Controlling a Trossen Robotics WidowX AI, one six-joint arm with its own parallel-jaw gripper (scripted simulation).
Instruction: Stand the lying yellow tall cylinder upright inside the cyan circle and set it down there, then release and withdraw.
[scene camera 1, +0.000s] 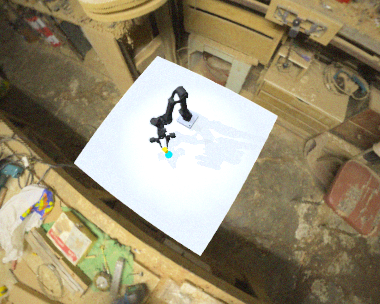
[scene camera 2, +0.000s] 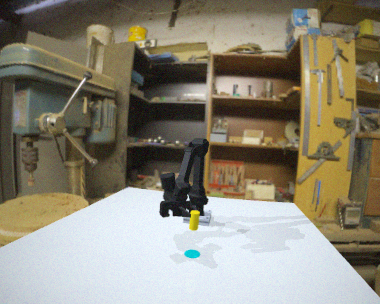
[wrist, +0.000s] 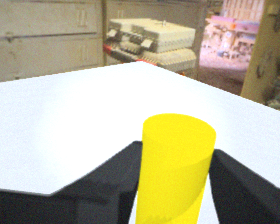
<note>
My gripper (scene camera 2: 194, 215) carries a yellow tall cylinder.
My gripper shows as well in the wrist view (wrist: 175, 153).
</note>
